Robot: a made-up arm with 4 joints.
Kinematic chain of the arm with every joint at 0, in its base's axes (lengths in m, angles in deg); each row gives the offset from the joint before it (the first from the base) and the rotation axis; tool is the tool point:
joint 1: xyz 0 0 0.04 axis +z
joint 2: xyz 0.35 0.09 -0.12 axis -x
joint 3: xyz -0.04 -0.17 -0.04 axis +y
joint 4: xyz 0 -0.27 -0.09 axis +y
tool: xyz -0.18 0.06 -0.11
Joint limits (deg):
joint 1: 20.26..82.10
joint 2: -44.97..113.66
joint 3: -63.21..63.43
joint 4: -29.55..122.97
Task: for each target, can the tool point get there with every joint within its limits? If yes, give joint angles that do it. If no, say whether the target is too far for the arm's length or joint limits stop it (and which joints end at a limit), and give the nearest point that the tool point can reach.
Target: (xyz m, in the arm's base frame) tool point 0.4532 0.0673 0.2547
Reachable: yes | joints 44.70 82.30 -46.44 -10.57
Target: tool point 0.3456 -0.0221 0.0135
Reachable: yes | joints 54.10 -1.71 49.60 56.23
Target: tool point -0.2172 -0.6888 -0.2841
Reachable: no: joint limits stop it (at a limit: joint 1, joint 4) | nearest point 0.1157 -0.2566 -0.1945 | short by 0.553 m
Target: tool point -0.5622 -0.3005 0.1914
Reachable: no: joint limits stop it (at a limit: joint 1, joint 2, joint 3) | nearest point -0.2589 0.0848 0.2568 | short by 0.495 m
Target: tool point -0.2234 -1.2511 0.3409
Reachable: no: too far | nearest point 0.1499 -0.2674 0.0593 | short by 1.089 m
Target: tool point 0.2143 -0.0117 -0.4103
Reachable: yes | joints 56.60 -22.27 2.07 9.58
